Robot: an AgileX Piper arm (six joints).
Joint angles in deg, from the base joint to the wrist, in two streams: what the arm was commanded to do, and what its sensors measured. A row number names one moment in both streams.
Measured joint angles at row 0:
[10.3, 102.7, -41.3, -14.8, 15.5, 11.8]
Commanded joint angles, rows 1 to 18:
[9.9, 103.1, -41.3, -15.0, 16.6, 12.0]
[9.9, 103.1, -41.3, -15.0, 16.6, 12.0]
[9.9, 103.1, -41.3, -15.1, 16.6, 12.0]
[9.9, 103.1, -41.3, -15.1, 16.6, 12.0]
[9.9, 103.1, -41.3, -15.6, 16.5, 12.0]
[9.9, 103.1, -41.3, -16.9, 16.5, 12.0]
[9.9, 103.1, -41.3, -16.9, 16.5, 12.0]
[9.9, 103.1, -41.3, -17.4, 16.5, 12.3]
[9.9, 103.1, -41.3, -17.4, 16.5, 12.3]
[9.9, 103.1, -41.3, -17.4, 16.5, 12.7]
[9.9, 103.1, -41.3, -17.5, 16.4, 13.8]
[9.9, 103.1, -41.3, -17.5, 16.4, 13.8]
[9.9, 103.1, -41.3, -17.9, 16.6, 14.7]
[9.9, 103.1, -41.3, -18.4, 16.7, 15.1]
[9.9, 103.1, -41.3, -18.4, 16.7, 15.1]
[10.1, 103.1, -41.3, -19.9, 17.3, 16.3]
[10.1, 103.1, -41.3, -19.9, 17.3, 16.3]
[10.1, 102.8, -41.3, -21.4, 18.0, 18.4]
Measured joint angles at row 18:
[10.0, 102.4, -41.4, -19.7, 15.5, 15.5]
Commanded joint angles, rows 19 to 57:
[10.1, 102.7, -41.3, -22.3, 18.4, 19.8]
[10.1, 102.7, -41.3, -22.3, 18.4, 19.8]
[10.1, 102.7, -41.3, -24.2, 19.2, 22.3]
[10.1, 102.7, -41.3, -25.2, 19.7, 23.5]
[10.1, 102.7, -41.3, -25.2, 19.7, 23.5]
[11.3, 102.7, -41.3, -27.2, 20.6, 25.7]
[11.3, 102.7, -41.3, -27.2, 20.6, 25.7]
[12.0, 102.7, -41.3, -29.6, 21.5, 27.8]
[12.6, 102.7, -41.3, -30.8, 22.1, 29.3]
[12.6, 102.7, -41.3, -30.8, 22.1, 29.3]
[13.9, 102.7, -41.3, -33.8, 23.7, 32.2]
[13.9, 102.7, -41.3, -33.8, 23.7, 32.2]
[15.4, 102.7, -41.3, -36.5, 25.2, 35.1]
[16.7, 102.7, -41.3, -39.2, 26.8, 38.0]
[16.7, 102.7, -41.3, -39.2, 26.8, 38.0]
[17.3, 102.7, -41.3, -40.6, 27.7, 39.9]
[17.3, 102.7, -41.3, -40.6, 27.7, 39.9]
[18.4, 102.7, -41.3, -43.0, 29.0, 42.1]
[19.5, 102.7, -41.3, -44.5, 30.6, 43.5]
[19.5, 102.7, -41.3, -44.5, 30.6, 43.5]
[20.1, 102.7, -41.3, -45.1, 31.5, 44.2]
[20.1, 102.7, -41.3, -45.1, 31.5, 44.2]
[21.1, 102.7, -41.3, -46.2, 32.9, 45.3]
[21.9, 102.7, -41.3, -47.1, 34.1, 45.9]
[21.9, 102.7, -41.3, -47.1, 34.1, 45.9]
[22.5, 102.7, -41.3, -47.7, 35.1, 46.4]
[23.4, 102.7, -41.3, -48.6, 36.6, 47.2]
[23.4, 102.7, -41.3, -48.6, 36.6, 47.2]
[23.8, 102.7, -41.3, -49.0, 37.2, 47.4]
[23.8, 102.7, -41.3, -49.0, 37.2, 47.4]
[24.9, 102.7, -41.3, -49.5, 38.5, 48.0]
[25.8, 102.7, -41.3, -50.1, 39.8, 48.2]
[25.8, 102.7, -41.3, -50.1, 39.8, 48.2]
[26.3, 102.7, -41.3, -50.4, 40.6, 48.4]
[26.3, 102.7, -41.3, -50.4, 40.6, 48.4]
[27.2, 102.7, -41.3, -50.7, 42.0, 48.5]
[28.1, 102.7, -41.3, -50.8, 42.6, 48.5]
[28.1, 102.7, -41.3, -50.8, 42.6, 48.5]
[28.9, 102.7, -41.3, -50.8, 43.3, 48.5]
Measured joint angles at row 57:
[27.8, 102.6, -41.4, -48.0, 39.4, 48.2]
